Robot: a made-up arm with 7 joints.
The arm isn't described. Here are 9 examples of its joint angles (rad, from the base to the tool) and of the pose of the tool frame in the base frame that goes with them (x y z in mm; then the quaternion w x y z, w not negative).
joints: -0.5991 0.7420 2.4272 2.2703 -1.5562 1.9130 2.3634
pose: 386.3 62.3 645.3 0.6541 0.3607 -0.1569 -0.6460
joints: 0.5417 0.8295 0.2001 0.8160 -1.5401 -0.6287 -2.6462
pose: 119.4 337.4 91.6 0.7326 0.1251 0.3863 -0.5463
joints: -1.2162 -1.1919 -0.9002 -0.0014 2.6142 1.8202 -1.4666
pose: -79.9 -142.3 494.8 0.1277 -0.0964 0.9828 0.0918
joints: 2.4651 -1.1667 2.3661 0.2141 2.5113 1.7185 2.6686
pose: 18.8 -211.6 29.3 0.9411 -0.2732 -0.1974 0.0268
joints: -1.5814 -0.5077 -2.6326 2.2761 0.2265 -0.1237 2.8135
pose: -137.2 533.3 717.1 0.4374 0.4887 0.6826 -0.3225
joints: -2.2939 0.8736 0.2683 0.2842 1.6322 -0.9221 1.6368
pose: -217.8 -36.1 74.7 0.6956 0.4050 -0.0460 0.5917
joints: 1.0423 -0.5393 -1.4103 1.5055 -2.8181 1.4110 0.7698
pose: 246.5 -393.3 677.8 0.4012 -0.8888 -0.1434 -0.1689
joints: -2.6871 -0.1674 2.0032 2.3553 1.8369 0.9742 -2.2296
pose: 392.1 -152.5 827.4 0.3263 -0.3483 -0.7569 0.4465
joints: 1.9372 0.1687 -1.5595 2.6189 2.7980 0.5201 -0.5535
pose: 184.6 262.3 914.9 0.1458 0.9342 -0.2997 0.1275
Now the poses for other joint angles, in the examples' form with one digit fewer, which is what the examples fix.
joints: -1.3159 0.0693 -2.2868 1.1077 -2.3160 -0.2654 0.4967
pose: -446 62 378 0.638 -0.194 0.434 -0.606
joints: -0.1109 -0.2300 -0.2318 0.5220 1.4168 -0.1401 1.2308
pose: 257 -214 270 0.114 0.341 -0.210 -0.909
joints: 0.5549 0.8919 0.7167 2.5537 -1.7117 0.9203 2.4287
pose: 525 429 444 0.689 0.377 -0.501 -0.363
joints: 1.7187 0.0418 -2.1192 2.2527 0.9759 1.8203 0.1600
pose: 349 -25 627 0.902 0.357 -0.240 0.050
